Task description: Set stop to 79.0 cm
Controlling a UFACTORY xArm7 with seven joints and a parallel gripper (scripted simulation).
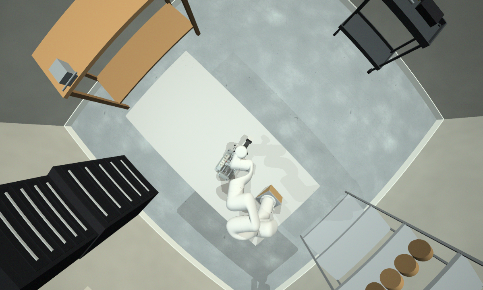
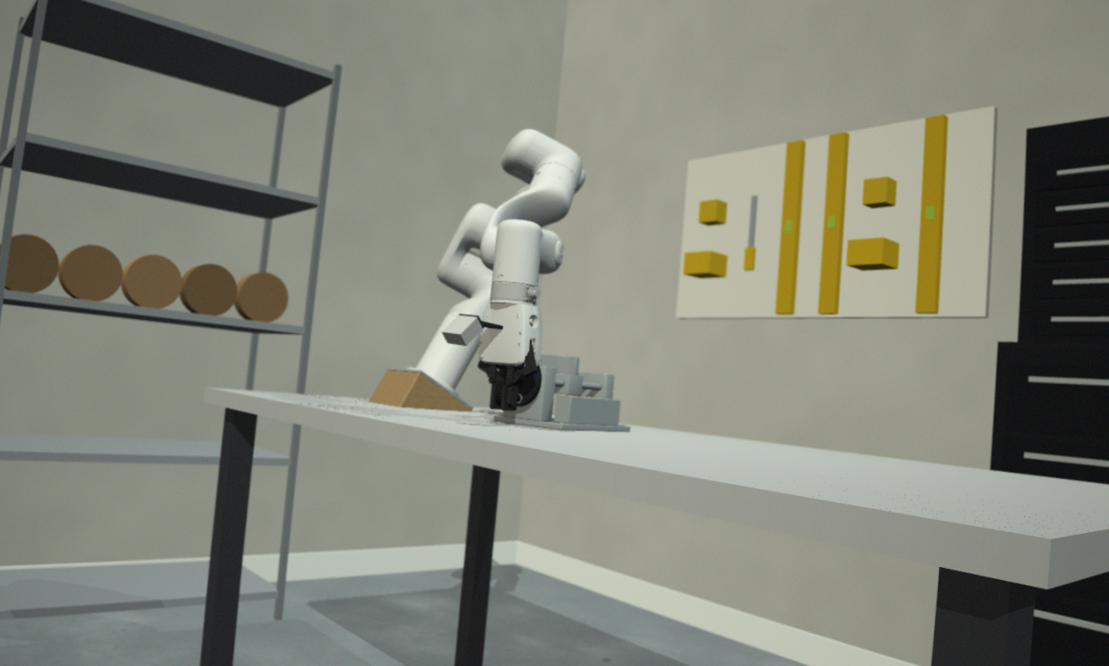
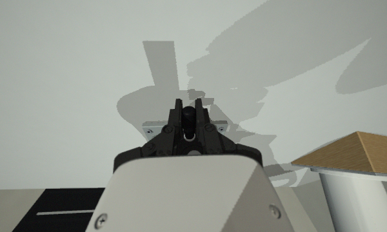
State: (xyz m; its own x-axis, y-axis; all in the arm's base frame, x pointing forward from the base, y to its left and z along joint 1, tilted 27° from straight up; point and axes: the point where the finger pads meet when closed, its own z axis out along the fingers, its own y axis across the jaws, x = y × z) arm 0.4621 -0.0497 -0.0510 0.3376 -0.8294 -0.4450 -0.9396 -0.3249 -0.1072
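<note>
The black handwheel lies 20 mm to the left of my hand, 10 mm behind it and 10 mm above it.
</note>
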